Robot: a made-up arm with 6 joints.
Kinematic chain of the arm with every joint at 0, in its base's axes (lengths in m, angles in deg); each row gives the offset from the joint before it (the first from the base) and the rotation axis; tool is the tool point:
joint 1: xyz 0 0 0.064 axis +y
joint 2: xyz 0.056 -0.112 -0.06 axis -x
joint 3: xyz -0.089 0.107 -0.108 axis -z
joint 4: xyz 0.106 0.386 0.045 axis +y
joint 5: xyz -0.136 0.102 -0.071 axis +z
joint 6: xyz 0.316 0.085 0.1 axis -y
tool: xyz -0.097 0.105 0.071
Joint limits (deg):
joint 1: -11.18..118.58
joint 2: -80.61..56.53
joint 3: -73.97..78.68
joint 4: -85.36..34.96
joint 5: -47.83..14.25
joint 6: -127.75..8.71
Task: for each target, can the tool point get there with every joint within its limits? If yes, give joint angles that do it. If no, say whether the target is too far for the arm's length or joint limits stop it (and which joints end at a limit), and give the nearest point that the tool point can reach.
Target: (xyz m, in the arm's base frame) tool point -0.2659 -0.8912 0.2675
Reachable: no: joint limits stop it (at a limit: joint 2, joint 3, joint 4) | nearest point -0.3577 -0.3253 0.3377 | short by 0.578 m
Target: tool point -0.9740 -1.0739 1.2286
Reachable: no: too far | nearest point -0.5360 -0.2296 0.7049 | short by 1.086 m
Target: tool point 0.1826 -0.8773 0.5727
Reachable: no: joint limits stop it (at a limit: joint 2, joint 3, joint 4, joint 6) | nearest point 0.1829 -0.3346 0.5736 | short by 0.543 m
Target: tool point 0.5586 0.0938 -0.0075
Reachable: yes | joints 85.57 -50.65 6.13 -62.19 -26.14 -64.87
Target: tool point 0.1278 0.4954 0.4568
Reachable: yes | joints 69.06 -17.59 -32.16 -61.90 -9.42 -19.64
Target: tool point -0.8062 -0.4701 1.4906
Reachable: no: too far | nearest point -0.4287 -0.1762 0.8227 | short by 0.822 m
